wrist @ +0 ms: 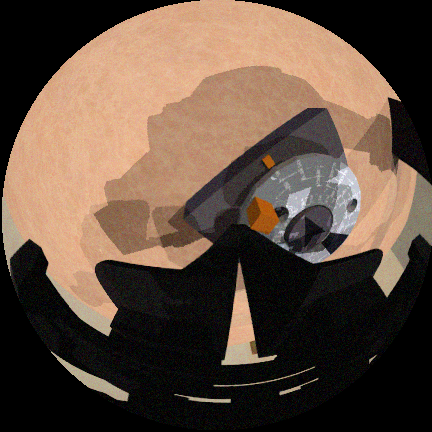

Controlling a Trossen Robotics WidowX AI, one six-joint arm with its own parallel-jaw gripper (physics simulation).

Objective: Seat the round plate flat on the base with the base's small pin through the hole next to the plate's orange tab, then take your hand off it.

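Frame: origin at the arm's base, x back, y right, z up, level; centimetres.
Seen in the pictures: gripper, between the fingertips: [237, 230].
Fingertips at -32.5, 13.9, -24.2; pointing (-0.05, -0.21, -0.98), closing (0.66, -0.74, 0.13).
Note:
A point is followed by its place in that frame, as x, y, z.
The round silver plate [317, 182] @(-26.8, 12.8, -23.6) lies over the dark grey base [317, 131] @(-24.1, 14.3, -25.0), right of the middle of the wrist view. A round dark hub [308, 227] @(-29.1, 10.4, -23.5) shows at its centre. The plate's orange tab [263, 216] @(-30.4, 14.7, -22.5) stands up beside a dark hole [281, 213] @(-29.9, 12.2, -24.5). The base's small pin cannot be made out, and I cannot tell if the plate is fully flat. A shadow lies on the base along the plate's rim. My gripper [237, 230] @(-32.5, 13.9, -24.2) is shut and empty. Its tips are close to the tab and cover the near edge of the plate and base.
A small orange mark [268, 161] @(-28.2, 15.4, -24.9) is on the base near the plate's rim. A second hole [352, 205] @(-24.8, 8.0, -23.4) shows at the plate's right side. A black object [412, 135] stands at the right edge of the view. Broad shadows fall on the wood-coloured table [100, 105] @(-31.6, 27.4, -27.4).

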